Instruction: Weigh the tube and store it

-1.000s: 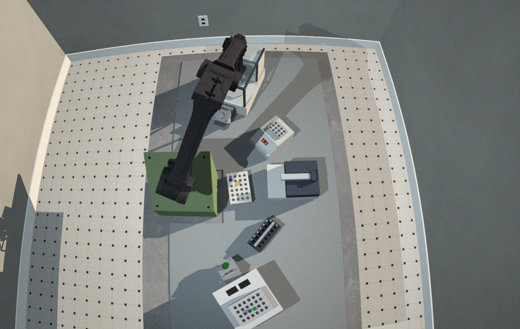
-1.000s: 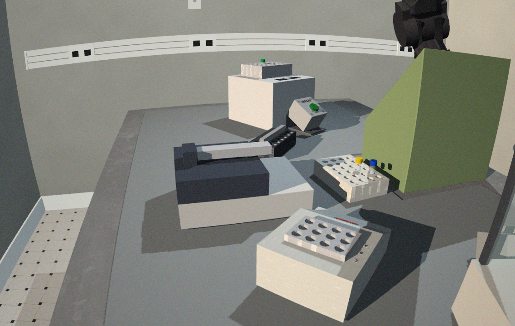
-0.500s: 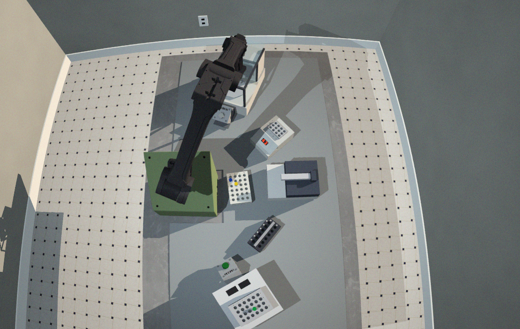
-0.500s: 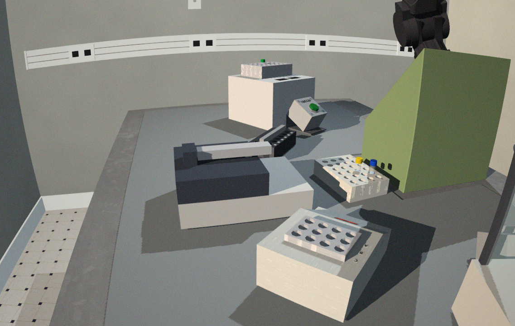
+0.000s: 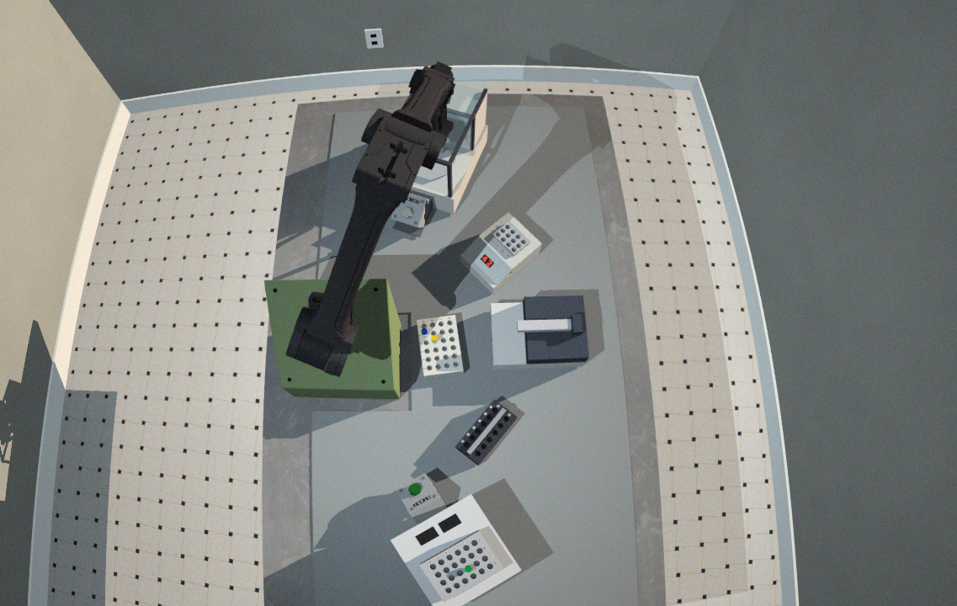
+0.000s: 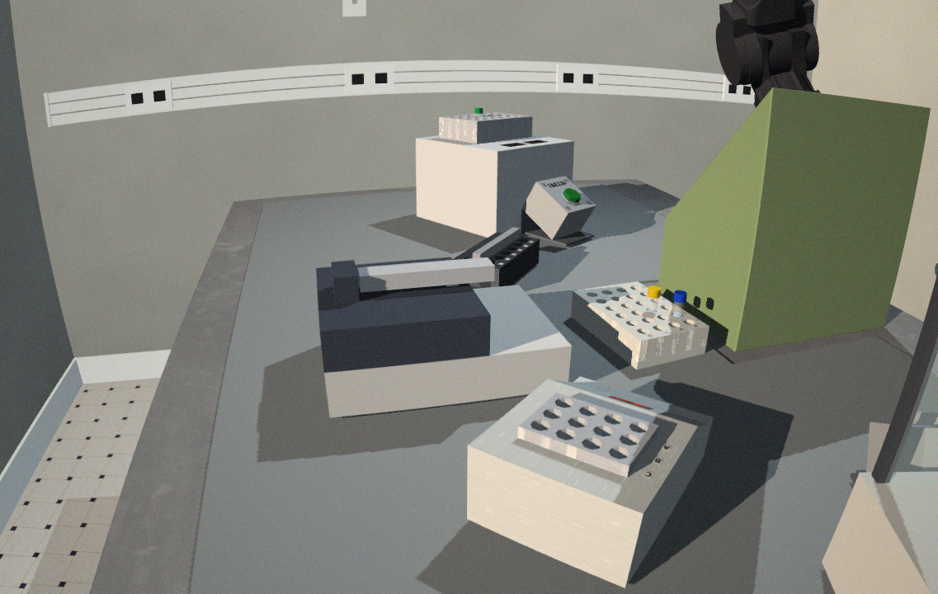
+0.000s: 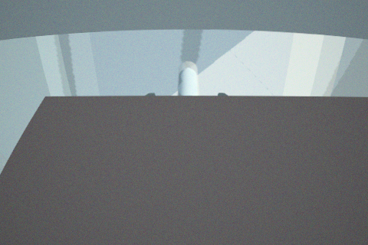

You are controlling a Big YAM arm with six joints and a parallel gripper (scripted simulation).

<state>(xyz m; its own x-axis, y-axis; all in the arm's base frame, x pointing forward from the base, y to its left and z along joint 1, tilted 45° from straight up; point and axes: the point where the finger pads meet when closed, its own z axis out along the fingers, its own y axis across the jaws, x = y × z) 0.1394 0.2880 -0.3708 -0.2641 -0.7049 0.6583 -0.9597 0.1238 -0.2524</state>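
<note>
The octagonal balance pan lies 50 mm below my hand. Round my hand: tube rack RK: 70 mm ahead, 440 mm to the right, 110 mm below; dry block DB: 190 mm ahead, 210 mm to the right, 100 mm below; spectrophotometer SP: 280 mm ahead, 400 mm to the right, 60 mm below.
</note>
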